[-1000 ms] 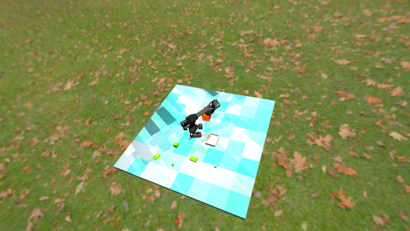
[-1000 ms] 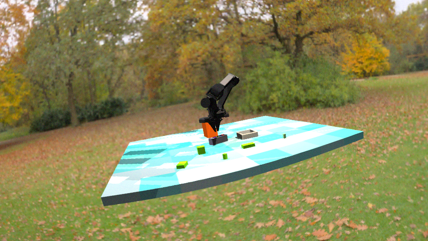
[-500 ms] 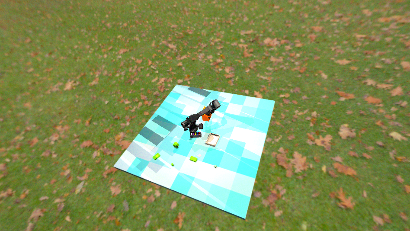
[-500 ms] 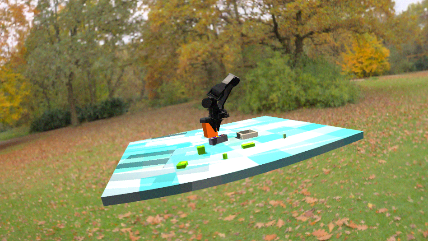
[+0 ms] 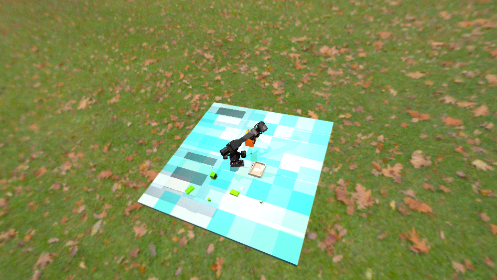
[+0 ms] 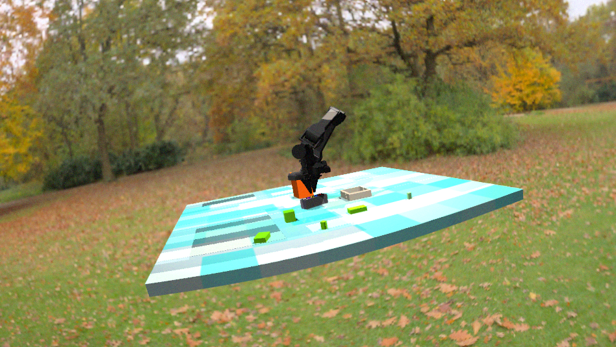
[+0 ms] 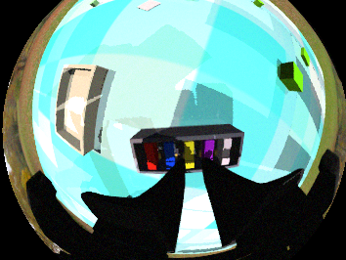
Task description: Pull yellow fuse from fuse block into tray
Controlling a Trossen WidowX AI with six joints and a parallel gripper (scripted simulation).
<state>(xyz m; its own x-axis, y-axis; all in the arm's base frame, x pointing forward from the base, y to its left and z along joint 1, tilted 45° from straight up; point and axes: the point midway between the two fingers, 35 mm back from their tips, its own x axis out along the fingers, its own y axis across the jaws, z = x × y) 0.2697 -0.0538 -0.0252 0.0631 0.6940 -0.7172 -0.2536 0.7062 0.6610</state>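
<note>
Right now my gripper tip is 19 cm to the right of the pale tray, 5 cm above it and 2 cm short of it. The rest, counted from my gripper tip: cube (16 cm to the right, 15 cm ahead, 4 cm below).
</note>
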